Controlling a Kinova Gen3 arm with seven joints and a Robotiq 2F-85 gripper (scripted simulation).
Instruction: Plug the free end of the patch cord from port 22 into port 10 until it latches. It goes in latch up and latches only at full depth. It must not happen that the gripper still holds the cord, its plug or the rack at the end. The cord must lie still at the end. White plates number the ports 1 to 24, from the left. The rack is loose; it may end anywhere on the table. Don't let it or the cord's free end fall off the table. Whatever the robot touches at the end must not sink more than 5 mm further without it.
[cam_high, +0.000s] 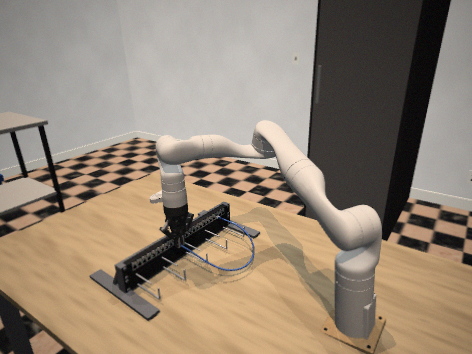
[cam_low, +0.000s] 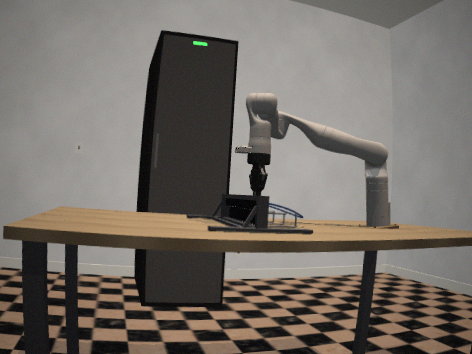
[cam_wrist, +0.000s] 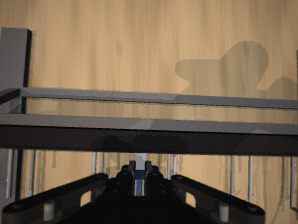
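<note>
Now: the plug 1 cm ahead of my hand and 1 cm below it.
</note>
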